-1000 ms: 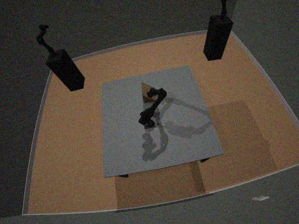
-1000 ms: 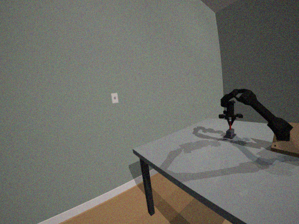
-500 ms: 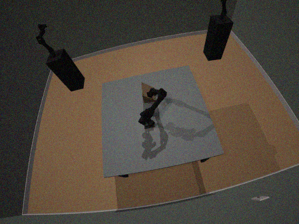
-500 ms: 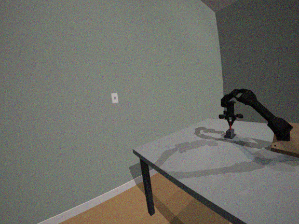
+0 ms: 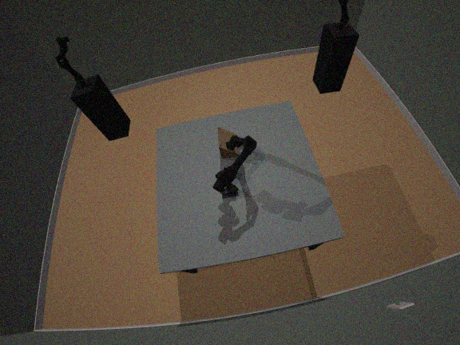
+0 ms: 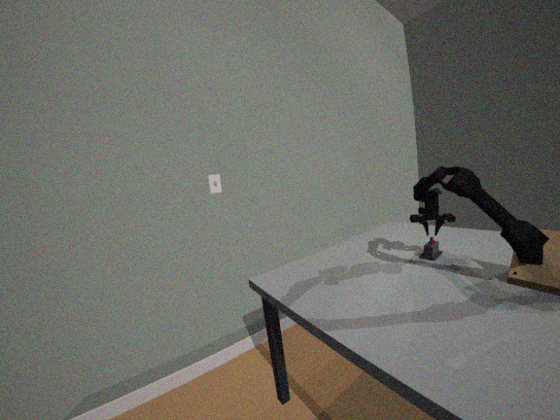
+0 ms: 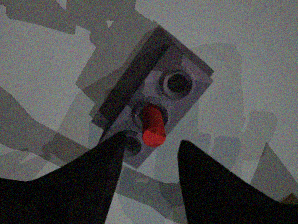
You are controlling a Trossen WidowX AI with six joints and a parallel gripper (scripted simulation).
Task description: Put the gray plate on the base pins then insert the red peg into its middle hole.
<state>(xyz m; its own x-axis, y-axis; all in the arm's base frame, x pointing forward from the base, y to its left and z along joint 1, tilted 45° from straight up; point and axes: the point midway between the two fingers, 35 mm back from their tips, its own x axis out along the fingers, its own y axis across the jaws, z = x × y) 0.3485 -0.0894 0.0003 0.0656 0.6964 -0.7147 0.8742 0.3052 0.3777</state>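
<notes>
Now: the red peg 5 cm below my gripper tip. Also, from my gripper tip: gray plate: 5 cm below; then dark base: 9 cm below.
</notes>
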